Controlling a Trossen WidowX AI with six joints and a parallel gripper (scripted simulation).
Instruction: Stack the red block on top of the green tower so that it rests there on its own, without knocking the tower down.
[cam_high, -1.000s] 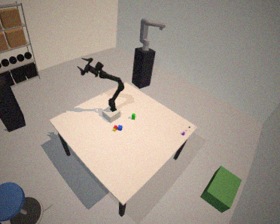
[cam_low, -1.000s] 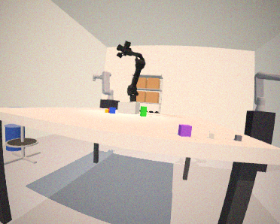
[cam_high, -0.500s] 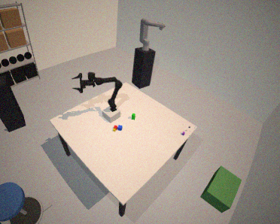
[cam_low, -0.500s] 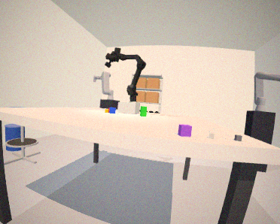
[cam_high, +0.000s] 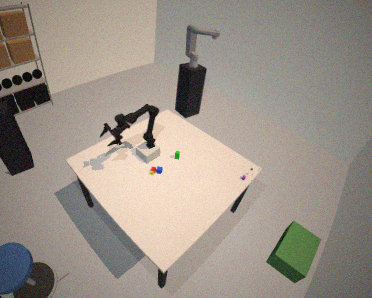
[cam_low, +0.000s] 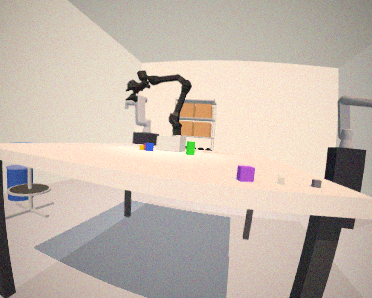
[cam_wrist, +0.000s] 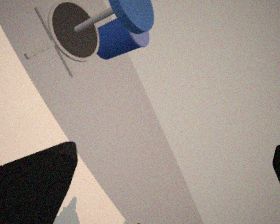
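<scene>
Now: gripper tip 37 cm above the red block, 34 cm to the right of it and 14 cm short of it. The rest, counted from my gripper tip: purple block 96 cm to the left, 63 cm ahead, 37 cm below; then small yellow block 37 cm below, 32 cm to the left, 15 cm ahead; then blue block 38 cm to the left, 36 cm below, 17 cm ahead.
</scene>
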